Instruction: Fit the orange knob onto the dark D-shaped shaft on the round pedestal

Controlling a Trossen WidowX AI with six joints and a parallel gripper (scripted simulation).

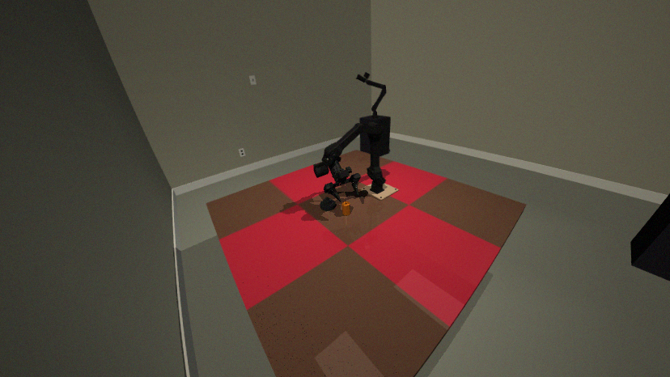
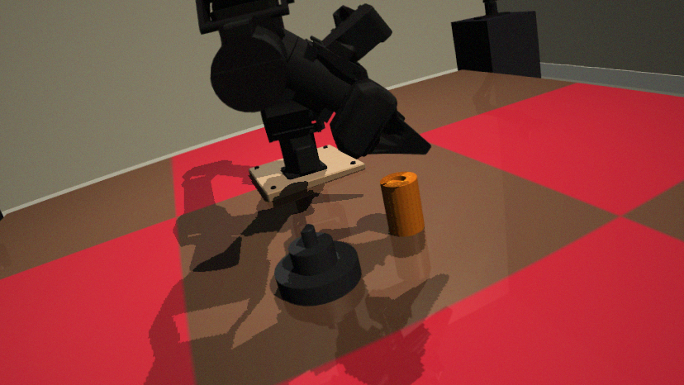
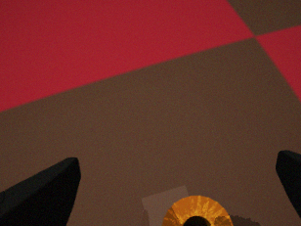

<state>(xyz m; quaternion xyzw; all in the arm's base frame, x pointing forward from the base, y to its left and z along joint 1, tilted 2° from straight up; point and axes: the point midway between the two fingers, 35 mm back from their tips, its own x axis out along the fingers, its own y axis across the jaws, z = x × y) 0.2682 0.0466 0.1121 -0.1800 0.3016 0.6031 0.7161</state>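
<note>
Now: the orange knob 70 mm below my gripper tip and 30 mm to the right of it. From my gripper tip the other things lie so: dark round pedestal 140 mm to the right, 70 mm below, 40 mm ahead.
</note>
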